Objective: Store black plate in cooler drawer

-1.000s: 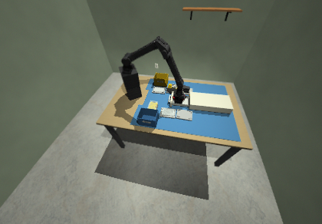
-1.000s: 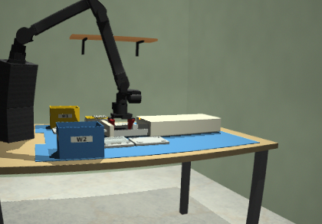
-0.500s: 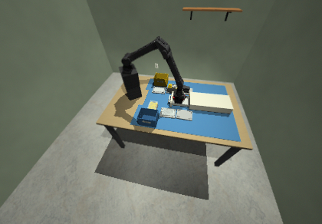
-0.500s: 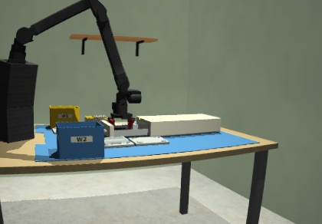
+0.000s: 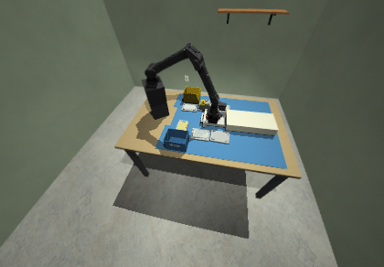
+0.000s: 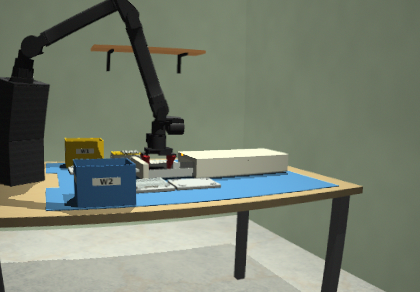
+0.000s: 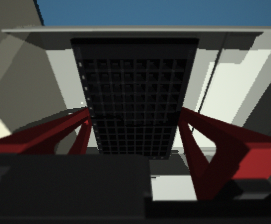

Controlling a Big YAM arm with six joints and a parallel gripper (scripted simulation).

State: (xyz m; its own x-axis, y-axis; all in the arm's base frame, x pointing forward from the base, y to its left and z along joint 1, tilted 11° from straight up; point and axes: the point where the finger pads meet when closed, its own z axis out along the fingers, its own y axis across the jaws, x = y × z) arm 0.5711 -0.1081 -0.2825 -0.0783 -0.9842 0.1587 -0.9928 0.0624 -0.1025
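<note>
Now: the black plate right at my hand. Round my hand: work nest N2: 19 cm to the right, 6 cm ahead, 2 cm below; cream cooler CD: 18 cm ahead, 1 cm to the right, 1 cm above; drawer: 4 cm ahead.
</note>
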